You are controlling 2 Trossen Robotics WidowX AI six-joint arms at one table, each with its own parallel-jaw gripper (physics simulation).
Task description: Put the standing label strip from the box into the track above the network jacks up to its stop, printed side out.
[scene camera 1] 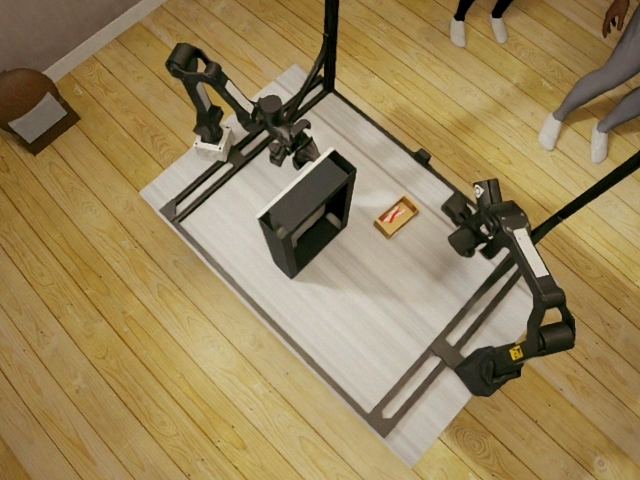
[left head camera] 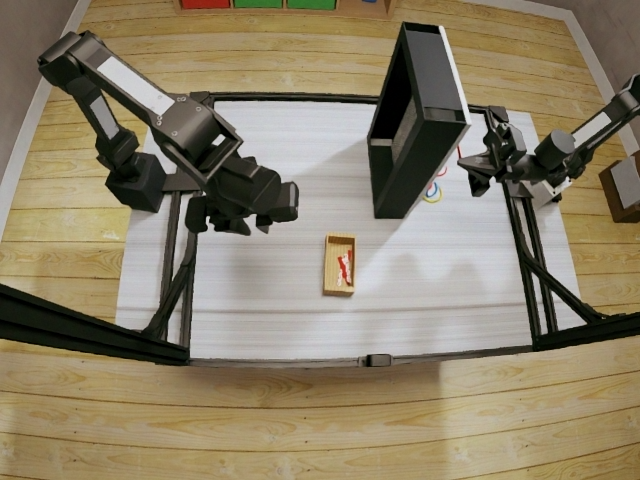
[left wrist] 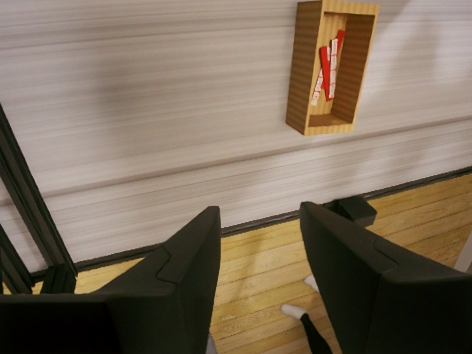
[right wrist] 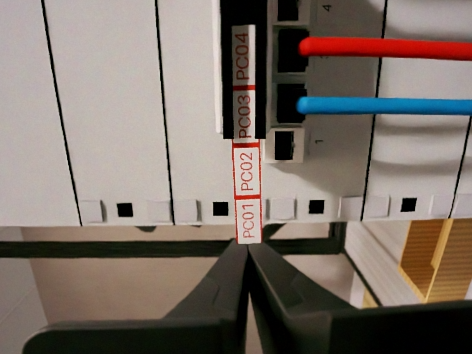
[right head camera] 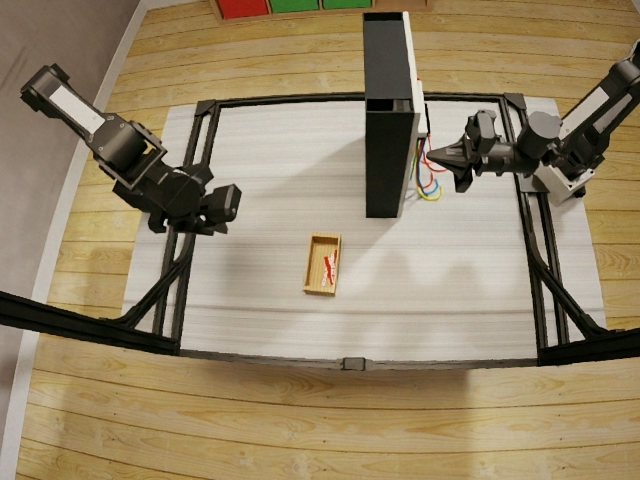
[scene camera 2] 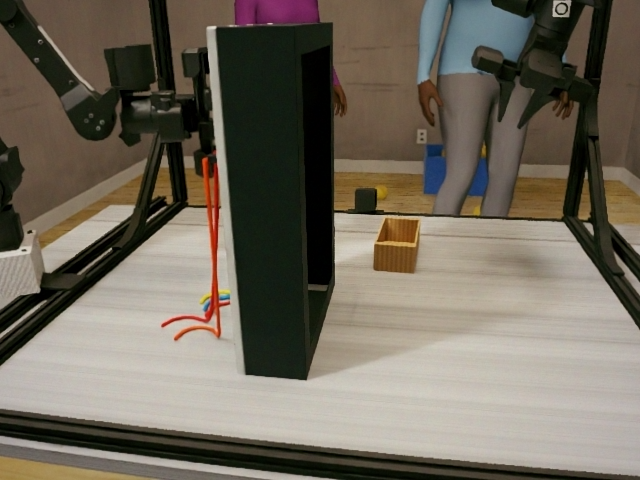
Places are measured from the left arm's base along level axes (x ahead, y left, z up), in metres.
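Where they show: left gripper, fingertip midpoint: (scene camera 1: 459,227) (left head camera: 258,232) (left wrist: 259,214) (right head camera: 220,233) (scene camera 2: 508,125); right gripper, fingertip midpoint: (left head camera: 457,162) (right wrist: 245,247) (right head camera: 426,155); left arm's base at its link origin: (scene camera 1: 490,370) (left head camera: 129,169); right arm's base at its link origin: (scene camera 1: 212,135) (left head camera: 552,175) (right head camera: 570,166).
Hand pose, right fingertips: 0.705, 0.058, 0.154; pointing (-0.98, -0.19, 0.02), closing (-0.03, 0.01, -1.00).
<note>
Each offset is from my right fingertips to the top centre of the thing, as dx, dy, dz. "spot": to the spot under its first point.
In the right wrist view the white label strip {+0.000, +0.043, +0.006} (right wrist: 247,172), printed side out, lies partly in the black track {-0.006, +0.081, +0.007} (right wrist: 245,10) beside the network jacks (right wrist: 284,145). PC04 and PC03 are inside the track; PC02 and PC01 stick out past its open end. My right gripper (right wrist: 245,247) (right head camera: 430,156) is shut, its closed tips right at the strip's PC01 end; exact contact is hard to tell. My left gripper (left wrist: 259,214) (scene camera 2: 510,121) is open and empty, high above the table to one side of the wooden box {-0.182, -0.164, -0.229} (left wrist: 302,70) (scene camera 2: 393,257). Other red and white strips {-0.160, -0.164, -0.271} (left wrist: 333,65) lie in the box.
The tall dark cabinet {-0.093, +0.110, +0.122} (left head camera: 439,77) (right head camera: 390,160) (scene camera 2: 263,206) stands upright between the box and my right arm. A red cable {spot: -0.005, +0.071, -0.043} (right wrist: 390,48) and a blue cable {spot: -0.002, +0.055, -0.046} (right wrist: 390,106) come out of the jacks close beside the track. Black frame rails edge the table.
</note>
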